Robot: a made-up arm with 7 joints. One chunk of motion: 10 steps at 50 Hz.
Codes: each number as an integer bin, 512 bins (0 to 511) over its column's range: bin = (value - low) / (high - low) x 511, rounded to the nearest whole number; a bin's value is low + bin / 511 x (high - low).
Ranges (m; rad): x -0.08..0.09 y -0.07..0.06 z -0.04..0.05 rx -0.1..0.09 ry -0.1..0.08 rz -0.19..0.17
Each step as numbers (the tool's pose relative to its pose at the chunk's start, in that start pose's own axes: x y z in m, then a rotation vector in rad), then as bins.
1 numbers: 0.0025 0.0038 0.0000 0.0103 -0.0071 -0.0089
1 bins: 248 290 227 297 264 257
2 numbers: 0.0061 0.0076 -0.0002 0.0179 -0.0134 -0.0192
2 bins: 259 305 226 317 246 242
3 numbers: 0.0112 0.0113 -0.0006 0.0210 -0.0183 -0.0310
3 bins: 274 320 224 325 232 226
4 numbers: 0.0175 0.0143 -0.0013 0.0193 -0.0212 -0.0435
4 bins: 293 331 220 321 224 208
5 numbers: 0.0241 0.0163 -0.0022 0.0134 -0.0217 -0.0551
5 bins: 313 339 215 305 222 191
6 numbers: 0.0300 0.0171 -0.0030 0.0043 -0.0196 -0.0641
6 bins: 331 342 210 281 228 179
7 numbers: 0.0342 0.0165 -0.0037 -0.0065 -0.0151 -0.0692
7 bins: 343 340 206 251 241 171
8 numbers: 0.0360 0.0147 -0.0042 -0.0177 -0.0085 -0.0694
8 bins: 349 333 203 221 260 171
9 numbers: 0.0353 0.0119 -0.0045 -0.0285 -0.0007 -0.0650
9 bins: 347 322 202 192 282 177
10 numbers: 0.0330 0.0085 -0.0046 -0.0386 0.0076 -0.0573
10 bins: 340 309 201 165 305 188
